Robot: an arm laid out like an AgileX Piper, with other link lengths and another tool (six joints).
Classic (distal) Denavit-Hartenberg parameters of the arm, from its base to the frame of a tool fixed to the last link. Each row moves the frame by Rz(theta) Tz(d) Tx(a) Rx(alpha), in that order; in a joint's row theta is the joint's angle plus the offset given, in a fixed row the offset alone. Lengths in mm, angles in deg.
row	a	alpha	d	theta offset
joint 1	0	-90	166.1	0
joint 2	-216.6	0	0	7.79
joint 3	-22.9	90	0	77.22
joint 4	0	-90	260.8	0
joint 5	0	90	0	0
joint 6	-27.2	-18.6	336.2	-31.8
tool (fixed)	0	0	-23.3	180
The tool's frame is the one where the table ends.
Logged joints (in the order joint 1, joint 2, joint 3, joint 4, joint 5, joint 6), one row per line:
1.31, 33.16, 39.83, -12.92, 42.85, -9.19
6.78, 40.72, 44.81, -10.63, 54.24, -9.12
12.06, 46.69, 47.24, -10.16, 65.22, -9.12
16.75, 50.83, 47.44, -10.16, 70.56, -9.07
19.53, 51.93, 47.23, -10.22, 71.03, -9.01
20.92, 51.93, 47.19, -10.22, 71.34, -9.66
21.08, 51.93, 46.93, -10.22, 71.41, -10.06
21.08, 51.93, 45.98, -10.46, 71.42, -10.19
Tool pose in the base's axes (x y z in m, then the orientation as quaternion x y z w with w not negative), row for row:
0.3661, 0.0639, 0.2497, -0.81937, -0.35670, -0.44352, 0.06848
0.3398, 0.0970, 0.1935, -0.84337, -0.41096, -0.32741, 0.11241
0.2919, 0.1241, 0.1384, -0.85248, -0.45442, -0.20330, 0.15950
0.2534, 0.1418, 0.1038, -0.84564, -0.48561, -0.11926, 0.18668
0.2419, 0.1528, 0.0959, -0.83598, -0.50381, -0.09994, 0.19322
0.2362, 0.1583, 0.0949, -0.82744, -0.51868, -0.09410, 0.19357
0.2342, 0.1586, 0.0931, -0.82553, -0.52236, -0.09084, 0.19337
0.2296, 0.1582, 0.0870, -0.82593, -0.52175, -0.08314, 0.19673
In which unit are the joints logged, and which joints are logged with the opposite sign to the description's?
The joints are logged in degrees. Opposite sign: joint 3, joint 4.
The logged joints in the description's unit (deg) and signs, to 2 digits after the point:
1.31, 33.16, -39.83, 12.92, 42.85, -9.19
6.78, 40.72, -44.81, 10.63, 54.24, -9.12
12.06, 46.69, -47.24, 10.16, 65.22, -9.12
16.75, 50.83, -47.44, 10.16, 70.56, -9.07
19.53, 51.93, -47.23, 10.22, 71.03, -9.01
20.92, 51.93, -47.19, 10.22, 71.34, -9.66
21.08, 51.93, -46.93, 10.22, 71.41, -10.06
21.08, 51.93, -45.98, 10.46, 71.42, -10.19

